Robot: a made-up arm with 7 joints. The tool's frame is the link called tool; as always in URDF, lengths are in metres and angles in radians. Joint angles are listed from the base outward. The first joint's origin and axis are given. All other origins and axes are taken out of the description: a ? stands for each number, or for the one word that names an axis. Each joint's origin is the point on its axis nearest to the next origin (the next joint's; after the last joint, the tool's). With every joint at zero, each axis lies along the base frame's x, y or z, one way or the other. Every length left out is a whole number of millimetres.
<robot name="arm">
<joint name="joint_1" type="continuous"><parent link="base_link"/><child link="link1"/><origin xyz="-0.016 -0.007 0.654"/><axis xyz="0 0 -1"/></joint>
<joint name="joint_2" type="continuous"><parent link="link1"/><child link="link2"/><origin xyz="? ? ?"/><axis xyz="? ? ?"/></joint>
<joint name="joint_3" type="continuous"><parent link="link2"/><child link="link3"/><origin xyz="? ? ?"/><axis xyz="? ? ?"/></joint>
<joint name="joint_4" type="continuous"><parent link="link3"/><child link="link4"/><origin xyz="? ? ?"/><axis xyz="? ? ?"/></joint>
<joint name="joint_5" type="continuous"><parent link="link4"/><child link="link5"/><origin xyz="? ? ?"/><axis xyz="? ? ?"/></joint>
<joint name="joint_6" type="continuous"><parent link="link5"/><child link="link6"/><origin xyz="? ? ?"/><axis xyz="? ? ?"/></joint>
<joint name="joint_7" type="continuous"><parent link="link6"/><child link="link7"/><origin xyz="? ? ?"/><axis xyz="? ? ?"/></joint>
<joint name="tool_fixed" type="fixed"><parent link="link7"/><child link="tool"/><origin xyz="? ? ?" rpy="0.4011 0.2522 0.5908"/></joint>
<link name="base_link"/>
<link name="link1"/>
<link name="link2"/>
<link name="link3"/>
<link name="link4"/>
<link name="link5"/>
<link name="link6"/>
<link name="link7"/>
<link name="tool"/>
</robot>
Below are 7 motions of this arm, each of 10 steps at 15 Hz.
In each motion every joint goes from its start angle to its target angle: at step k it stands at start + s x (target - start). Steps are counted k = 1, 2, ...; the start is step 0. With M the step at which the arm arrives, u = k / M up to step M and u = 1 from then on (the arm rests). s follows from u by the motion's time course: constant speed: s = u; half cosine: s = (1 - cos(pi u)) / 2; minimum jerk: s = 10 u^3 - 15 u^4 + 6 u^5.
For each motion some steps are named. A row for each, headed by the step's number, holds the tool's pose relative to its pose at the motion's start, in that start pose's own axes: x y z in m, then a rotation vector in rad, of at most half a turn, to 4 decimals.
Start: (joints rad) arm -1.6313 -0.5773 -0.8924 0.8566 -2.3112 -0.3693 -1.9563
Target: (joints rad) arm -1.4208 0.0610 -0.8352 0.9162 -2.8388 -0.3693 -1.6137
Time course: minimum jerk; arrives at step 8
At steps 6, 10:
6: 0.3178 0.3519 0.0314 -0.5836 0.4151 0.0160
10: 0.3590 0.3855 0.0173 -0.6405 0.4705 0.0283

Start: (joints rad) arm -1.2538 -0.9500 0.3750 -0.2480 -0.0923 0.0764 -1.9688
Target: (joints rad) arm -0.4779 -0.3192 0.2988 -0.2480 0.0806 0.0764 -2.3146
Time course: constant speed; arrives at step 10
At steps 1, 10:
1: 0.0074 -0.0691 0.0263 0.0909 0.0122 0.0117
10: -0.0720 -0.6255 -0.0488 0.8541 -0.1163 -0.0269

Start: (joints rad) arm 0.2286 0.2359 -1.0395 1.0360 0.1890 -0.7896 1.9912
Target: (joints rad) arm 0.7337 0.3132 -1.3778 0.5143 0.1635 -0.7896 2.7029
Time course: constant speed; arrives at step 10
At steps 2, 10:
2: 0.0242 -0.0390 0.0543 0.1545 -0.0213 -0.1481
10: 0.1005 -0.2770 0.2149 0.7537 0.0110 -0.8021

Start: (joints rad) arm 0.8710 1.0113 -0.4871 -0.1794 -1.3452 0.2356 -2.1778
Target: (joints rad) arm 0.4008 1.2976 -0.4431 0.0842 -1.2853 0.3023 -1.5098
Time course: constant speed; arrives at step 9
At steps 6, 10:
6: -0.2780 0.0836 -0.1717 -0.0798 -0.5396 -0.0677
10: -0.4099 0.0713 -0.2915 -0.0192 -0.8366 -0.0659

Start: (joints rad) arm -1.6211 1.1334 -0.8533 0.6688 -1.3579 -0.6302 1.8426
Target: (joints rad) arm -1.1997 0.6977 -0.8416 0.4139 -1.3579 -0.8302 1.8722
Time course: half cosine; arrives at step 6
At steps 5, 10:
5: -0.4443 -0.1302 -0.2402 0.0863 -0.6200 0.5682
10: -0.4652 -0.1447 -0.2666 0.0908 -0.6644 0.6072

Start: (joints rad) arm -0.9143 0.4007 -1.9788 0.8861 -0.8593 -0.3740 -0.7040
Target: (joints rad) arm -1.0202 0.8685 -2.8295 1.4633 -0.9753 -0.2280 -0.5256
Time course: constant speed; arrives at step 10
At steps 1, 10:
1: 0.0021 -0.0250 -0.0012 0.0629 0.0254 0.0959
10: 0.2282 -0.1149 -0.1301 0.5680 0.6114 0.6735

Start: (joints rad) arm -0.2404 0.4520 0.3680 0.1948 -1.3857 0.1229 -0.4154
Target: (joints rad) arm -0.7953 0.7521 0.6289 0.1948 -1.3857 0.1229 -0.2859
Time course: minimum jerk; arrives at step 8
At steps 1, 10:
1: 0.0012 -0.0042 0.0026 0.0059 0.0029 0.0014
10: 0.1923 -0.2645 0.1074 0.3631 0.2759 -0.0235

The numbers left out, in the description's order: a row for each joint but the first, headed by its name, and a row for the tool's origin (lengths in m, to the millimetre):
joint_2: xyz -0.028 0.03 0, axis 0 1 0
joint_3: xyz 0.01 0 0.302, axis 0 0 -1
joint_4: xyz 0.026 -0.031 0, axis 0 1 0
joint_5: xyz -0.007 0 0.42, axis 0 0 -1
joint_6: xyz -0.005 -0.009 0, axis 0 1 0
joint_7: xyz 0.025 0 0.085, axis 0 0 -1
tool: xyz 0.022 0.017 0

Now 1 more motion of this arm.
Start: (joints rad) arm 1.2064 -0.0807 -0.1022 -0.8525 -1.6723 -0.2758 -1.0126
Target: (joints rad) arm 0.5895 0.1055 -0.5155 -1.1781 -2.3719 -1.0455 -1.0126
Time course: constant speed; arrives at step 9
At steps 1, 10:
1: 0.0053 0.0553 -0.0163 -0.2062 0.0273 0.0962
10: -0.0554 0.3194 -0.3505 -1.7455 0.1125 0.9509

